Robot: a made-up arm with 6 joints.
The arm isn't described. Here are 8 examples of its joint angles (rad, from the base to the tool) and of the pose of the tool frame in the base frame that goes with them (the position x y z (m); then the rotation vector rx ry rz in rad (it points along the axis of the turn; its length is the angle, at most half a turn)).
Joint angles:
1: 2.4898 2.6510 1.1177 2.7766 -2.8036 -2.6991
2: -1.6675 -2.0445 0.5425 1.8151 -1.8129 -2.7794
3: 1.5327 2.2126 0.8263 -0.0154 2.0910 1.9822
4: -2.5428 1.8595 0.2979 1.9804 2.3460 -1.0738
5: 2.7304 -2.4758 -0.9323 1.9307 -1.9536 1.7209
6: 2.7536 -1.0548 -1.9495 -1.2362 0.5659 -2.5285
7: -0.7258 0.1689 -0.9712 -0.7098 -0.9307 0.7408
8: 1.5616 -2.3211 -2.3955 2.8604 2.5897 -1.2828
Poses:
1: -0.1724 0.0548 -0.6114 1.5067 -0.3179 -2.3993
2: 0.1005 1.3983 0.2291 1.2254 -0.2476 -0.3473
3: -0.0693 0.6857 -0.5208 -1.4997 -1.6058 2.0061
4: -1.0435 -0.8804 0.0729 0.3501 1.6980 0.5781
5: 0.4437 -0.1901 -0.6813 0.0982 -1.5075 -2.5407
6: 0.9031 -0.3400 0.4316 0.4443 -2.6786 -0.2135
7: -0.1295 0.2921 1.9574 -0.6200 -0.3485 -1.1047
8: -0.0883 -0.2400 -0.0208 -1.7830 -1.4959 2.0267
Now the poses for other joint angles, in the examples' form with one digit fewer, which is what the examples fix.
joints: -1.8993 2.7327 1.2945 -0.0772 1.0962 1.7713
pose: 0.110 0.164 -0.576 -0.994 1.108 -0.609
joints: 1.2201 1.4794 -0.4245 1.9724 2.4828 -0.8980
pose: 0.312 1.333 0.917 2.790 0.770 -0.554
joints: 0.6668 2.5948 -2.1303 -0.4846 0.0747 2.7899
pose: 0.639 0.593 0.325 0.810 -0.581 -2.919
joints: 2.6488 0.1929 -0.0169 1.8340 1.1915 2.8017
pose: -0.385 -0.036 2.113 0.218 -0.086 1.240
